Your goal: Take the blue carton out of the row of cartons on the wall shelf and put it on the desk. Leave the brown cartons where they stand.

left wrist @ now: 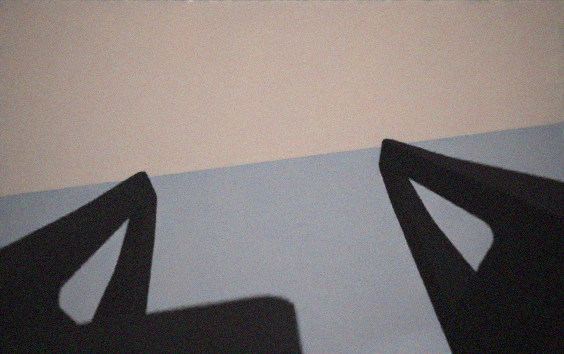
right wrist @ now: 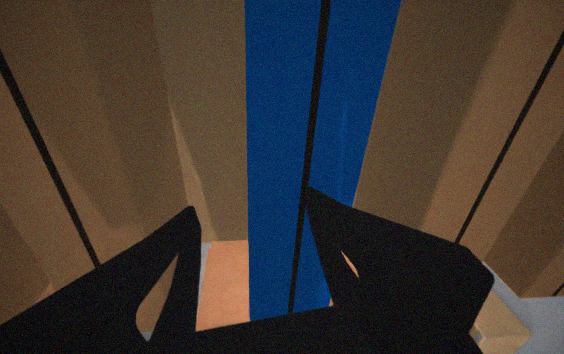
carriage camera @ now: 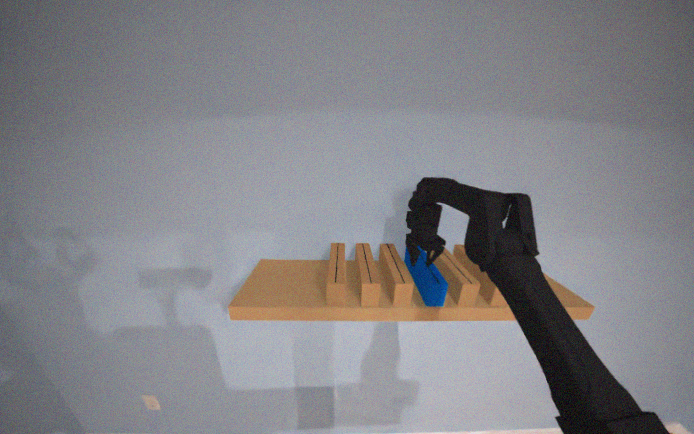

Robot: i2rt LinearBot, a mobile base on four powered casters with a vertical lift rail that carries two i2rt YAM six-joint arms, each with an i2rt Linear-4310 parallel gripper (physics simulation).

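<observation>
The blue carton stands upright in the row on the wall shelf, with brown cartons on both sides. My right gripper is partly open at the blue carton's rear upper part, with nothing gripped. In the right wrist view, one finger overlaps the carton's black line and the other is left of the carton; exact depth is unclear. My left gripper is wide open and empty, away from the shelf. The desk cannot be made out for certain.
Three brown cartons stand left of the blue one. Brown cartons stand at its right, partly behind my right arm. The wall rises behind the shelf.
</observation>
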